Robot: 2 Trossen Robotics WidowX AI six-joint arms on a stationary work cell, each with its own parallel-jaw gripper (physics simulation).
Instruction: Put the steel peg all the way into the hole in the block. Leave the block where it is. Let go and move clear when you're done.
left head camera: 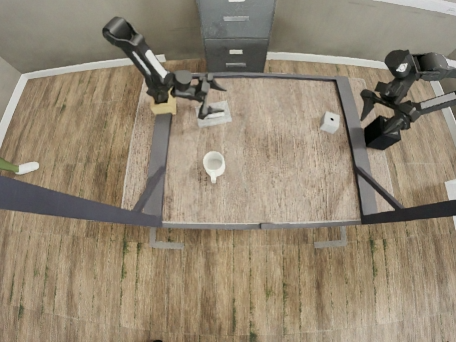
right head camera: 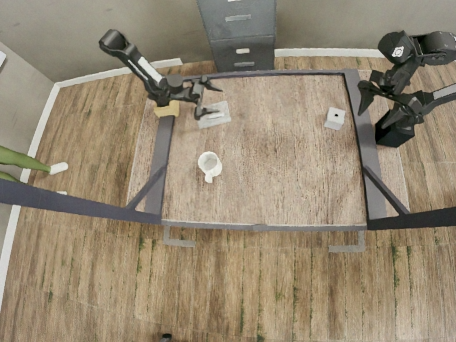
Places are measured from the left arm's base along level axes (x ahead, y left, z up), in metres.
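Where they show: left gripper, fingertip midpoint: (left head camera: 225, 100) (right head camera: 221, 100); right gripper, fingertip midpoint: (left head camera: 371, 126) (right head camera: 369, 121); left arm's base, link origin: (left head camera: 161, 98) (right head camera: 163, 101); right arm's base, link origin: (right head camera: 402, 122).
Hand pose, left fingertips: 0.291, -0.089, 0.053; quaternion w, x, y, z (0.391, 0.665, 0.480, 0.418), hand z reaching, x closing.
Observation:
Each offset is from my left fingertips to the top centre of the thing, as dx, dy, dz. "spot": to the spot under its first point.
The pale steel peg {-0.046, +0.005, -0.107} (left head camera: 216, 115) (right head camera: 216, 115) lies on its side on a light grey plate {spot: -0.099, -0.023, -0.124} (left head camera: 205, 122) (right head camera: 206, 123) in the upper left of the table. My left gripper (left head camera: 224, 100) (right head camera: 220, 101) is open over the plate's upper part; its lower finger is close to the peg and partly covers it. The height between them is hard to tell. The pale block {+0.478, -0.075, -0.070} (left head camera: 329, 126) (right head camera: 333, 123) stands near the table's right edge, with a dark hole in its top. My right gripper (left head camera: 375, 124) (right head camera: 372, 121) is open and empty, to the right of the block, beyond the table's edge.
A white mug {-0.067, -0.262, -0.039} (left head camera: 214, 165) (right head camera: 210, 164) stands below the plate in the picture. A black box {+0.711, -0.161, +0.000} (left head camera: 381, 137) (right head camera: 395, 135) is beside the right gripper. A yellowish block {-0.291, +0.089, -0.053} (left head camera: 164, 104) (right head camera: 167, 109) is under the left arm. Dark frame bars run along the table's sides.

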